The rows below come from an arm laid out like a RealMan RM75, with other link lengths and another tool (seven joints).
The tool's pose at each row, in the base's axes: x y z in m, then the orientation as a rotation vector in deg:
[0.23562, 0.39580, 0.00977, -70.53, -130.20, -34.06]
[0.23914, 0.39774, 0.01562, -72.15, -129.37, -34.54]
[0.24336, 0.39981, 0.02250, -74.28, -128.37, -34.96]
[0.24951, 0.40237, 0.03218, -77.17, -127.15, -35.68]
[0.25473, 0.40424, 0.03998, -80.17, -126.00, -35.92]
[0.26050, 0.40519, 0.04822, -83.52, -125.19, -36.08]
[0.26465, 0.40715, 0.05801, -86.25, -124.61, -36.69]
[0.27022, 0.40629, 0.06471, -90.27, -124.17, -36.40]
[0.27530, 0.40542, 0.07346, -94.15, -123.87, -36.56]
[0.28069, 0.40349, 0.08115, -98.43, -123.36, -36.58]
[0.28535, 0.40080, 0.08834, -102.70, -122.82, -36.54]
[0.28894, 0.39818, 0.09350, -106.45, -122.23, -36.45]
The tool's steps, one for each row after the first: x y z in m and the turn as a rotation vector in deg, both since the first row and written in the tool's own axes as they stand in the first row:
[0.00307, 0.00481, -0.00421, -0.77, -0.07, 1.14]
[0.00651, 0.01044, -0.00931, -1.67, -0.28, 2.64]
[0.01103, 0.01836, -0.01672, -3.02, -0.70, 4.55]
[0.01441, 0.02487, -0.02287, -4.12, -1.35, 6.57]
[0.01721, 0.03145, -0.03000, -5.36, -2.50, 8.57]
[0.02235, 0.03738, -0.03744, -6.72, -3.46, 10.03]
[0.02315, 0.04267, -0.04437, -7.99, -5.41, 12.18]
[0.02541, 0.04783, -0.05282, -9.55, -7.37, 14.04]
[0.02621, 0.05257, -0.06112, -11.17, -9.49, 16.16]
[0.02656, 0.05624, -0.06931, -12.76, -11.66, 18.23]
[0.02625, 0.05873, -0.07564, -14.13, -13.53, 20.06]

